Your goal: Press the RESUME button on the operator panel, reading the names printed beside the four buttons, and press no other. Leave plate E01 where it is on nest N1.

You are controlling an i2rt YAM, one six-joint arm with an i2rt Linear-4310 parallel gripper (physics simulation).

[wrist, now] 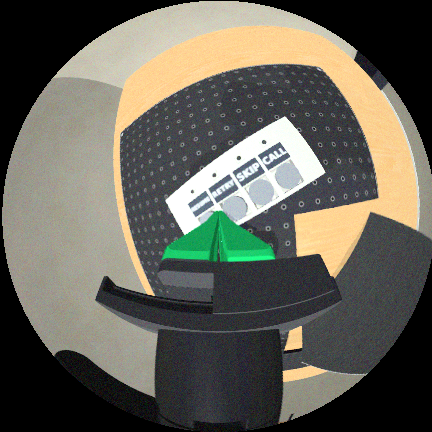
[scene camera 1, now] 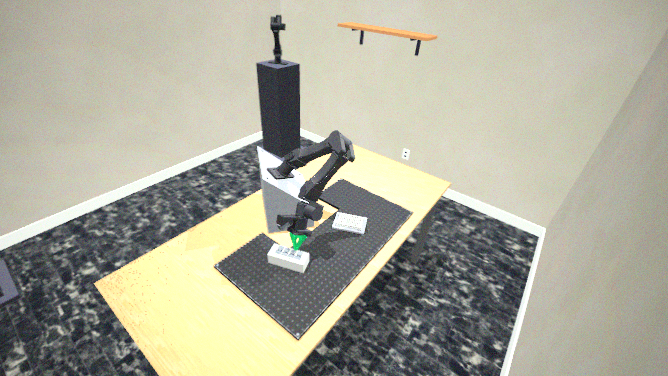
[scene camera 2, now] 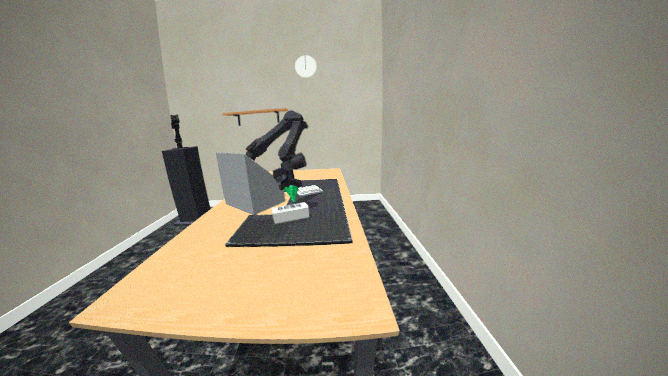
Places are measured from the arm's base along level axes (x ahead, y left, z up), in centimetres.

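Pixels of known places: gripper, fingertip midpoint: (wrist: pixel 218 215) (scene camera 1: pixel 295 250) (scene camera 2: pixel 294 202); arm's base, origin of the base link: (scene camera 1: pixel 280 173) (scene camera 2: pixel 245 164).
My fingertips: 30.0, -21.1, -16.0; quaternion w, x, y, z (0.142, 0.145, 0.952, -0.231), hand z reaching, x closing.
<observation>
Ahead of a thing's pixels: the offset from my fingertips to its top centre, as dx, dy, dz. "*": to the spot under its first point. Level surfaces: height alone.
The white operator panel {-2.0, -2.5, -1.4} (scene camera 1: pixel 287 264) (scene camera 2: pixel 291 215) (wrist: pixel 303 148) stands on the black mat. In the wrist view its labels CALL {-6.0, -4.5, -1.7} (wrist: pixel 274 155), SKIP {-3.2, -3.5, -1.7} (wrist: pixel 248 172) and RETRY {-0.4, -2.4, -1.7} (wrist: pixel 223 189) read clearly; the leftmost label {* +2.3, -1.3, -1.6} (wrist: pixel 200 204) is blurred and looks like RESUME. The leftmost button {+1.6, +0.7, -1.4} (wrist: pixel 206 218) is partly hidden by my green fingertips. The RETRY button {-1.2, -0.3, -1.4} (wrist: pixel 235 205) lies just right of them. My gripper (scene camera 1: pixel 296 248) (scene camera 2: pixel 294 200) (wrist: pixel 218 215) is shut and empty, pointing down close over the panel's rear edge; contact cannot be told. A white plate {+3.9, +35.8, -4.3} (scene camera 1: pixel 350 223) (scene camera 2: pixel 310 190) lies farther along the mat; its name is unreadable.
The perforated black mat {dz -6.9} (scene camera 1: pixel 300 312) (scene camera 2: pixel 320 235) (wrist: pixel 240 100) lies on the wooden table {dz -8.2} (scene camera 1: pixel 185 295) (scene camera 2: pixel 240 295). A grey block (scene camera 1: pixel 280 210) (scene camera 2: pixel 234 180) (wrist: pixel 380 300) stands beside the arm. A dark pedestal (scene camera 1: pixel 280 107) (scene camera 2: pixel 184 182) with another small arm (scene camera 1: pixel 277 45) stands beyond the table.
</observation>
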